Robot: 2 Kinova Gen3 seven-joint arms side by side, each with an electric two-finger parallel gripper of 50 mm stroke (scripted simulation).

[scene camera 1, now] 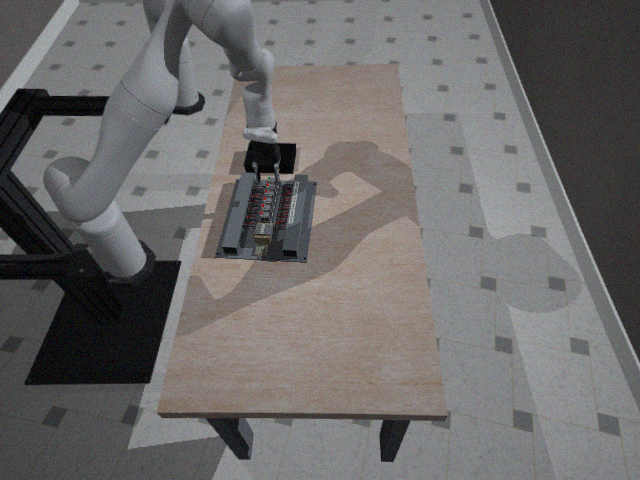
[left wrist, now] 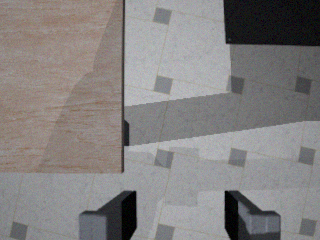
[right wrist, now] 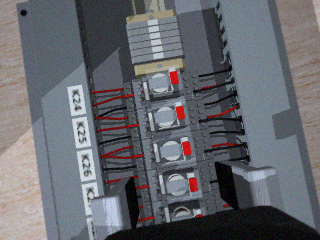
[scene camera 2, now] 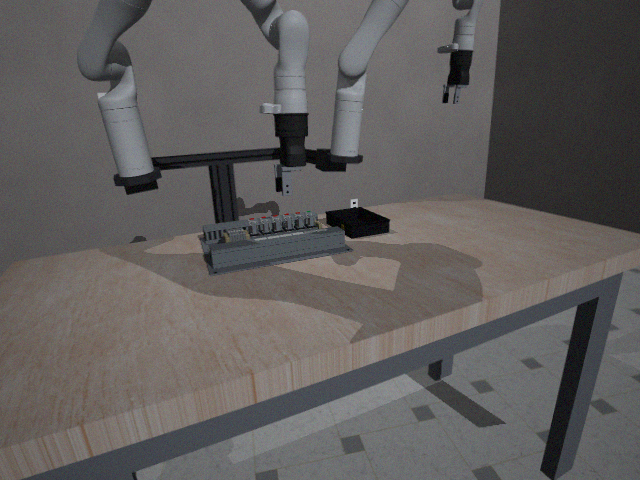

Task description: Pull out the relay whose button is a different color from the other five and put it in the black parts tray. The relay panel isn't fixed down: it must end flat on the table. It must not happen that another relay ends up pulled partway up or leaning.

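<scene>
I find my left gripper in the left wrist view and also in scene camera 2, and its [left wrist: 122, 210] is the same spot as [scene camera 2: 454, 94]. In scene camera 1 the gripper is out of frame, and in the right wrist view it is out of frame too. A grey relay panel is there for me in scene camera 1, in scene camera 2 and in the right wrist view [92, 108]. For this panel [scene camera 1: 286, 238] and [scene camera 2: 228, 243] are one and the same spot. In the left wrist view the panel is out of frame.
</scene>
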